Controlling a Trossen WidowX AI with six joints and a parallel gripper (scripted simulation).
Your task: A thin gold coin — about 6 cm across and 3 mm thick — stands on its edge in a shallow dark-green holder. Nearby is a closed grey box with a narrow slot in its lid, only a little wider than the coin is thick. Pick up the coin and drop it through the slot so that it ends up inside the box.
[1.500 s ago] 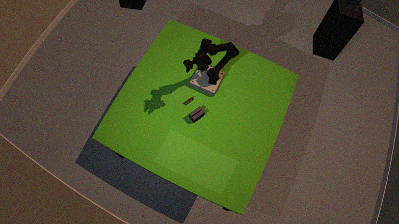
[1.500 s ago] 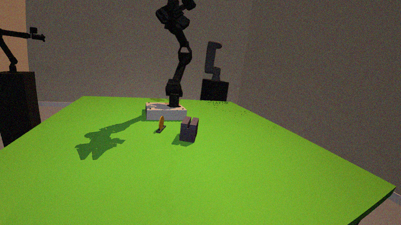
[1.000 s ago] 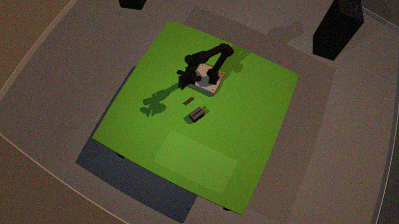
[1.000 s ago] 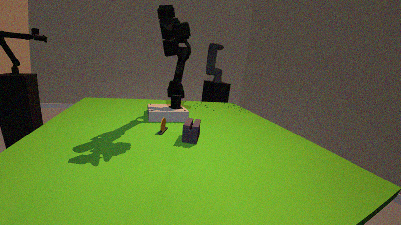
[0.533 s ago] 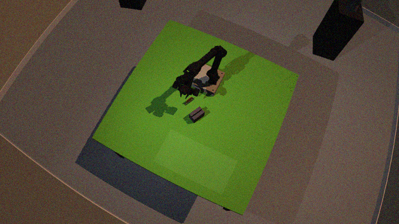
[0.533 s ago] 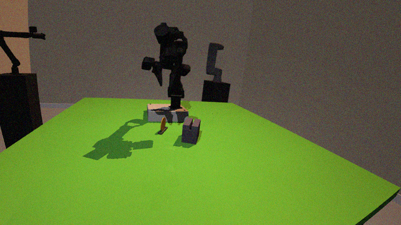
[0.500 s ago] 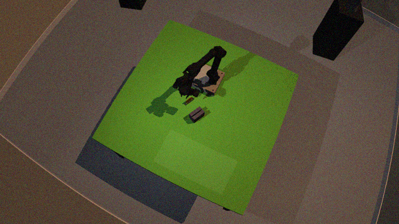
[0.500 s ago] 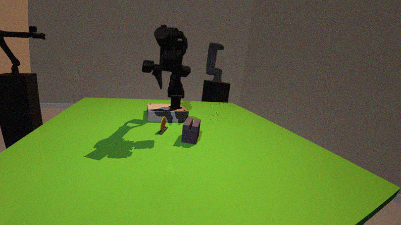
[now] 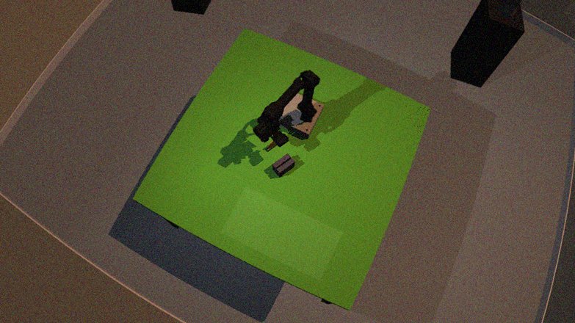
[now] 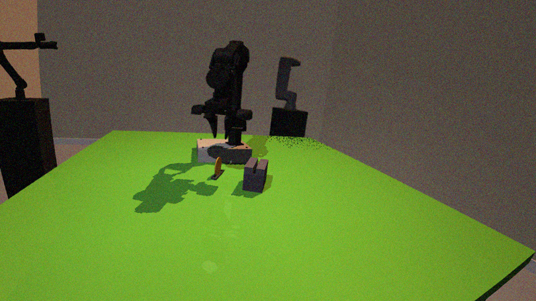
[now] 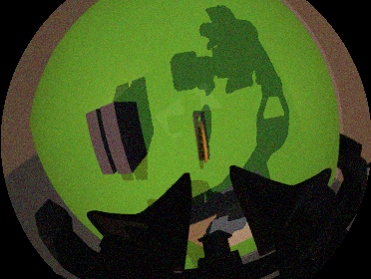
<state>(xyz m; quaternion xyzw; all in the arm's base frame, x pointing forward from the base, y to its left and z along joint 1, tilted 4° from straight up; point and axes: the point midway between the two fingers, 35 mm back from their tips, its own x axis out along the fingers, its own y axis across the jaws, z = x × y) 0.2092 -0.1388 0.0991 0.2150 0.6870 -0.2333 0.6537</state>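
Right now my gripper tip is 10 cm above the gold coin.
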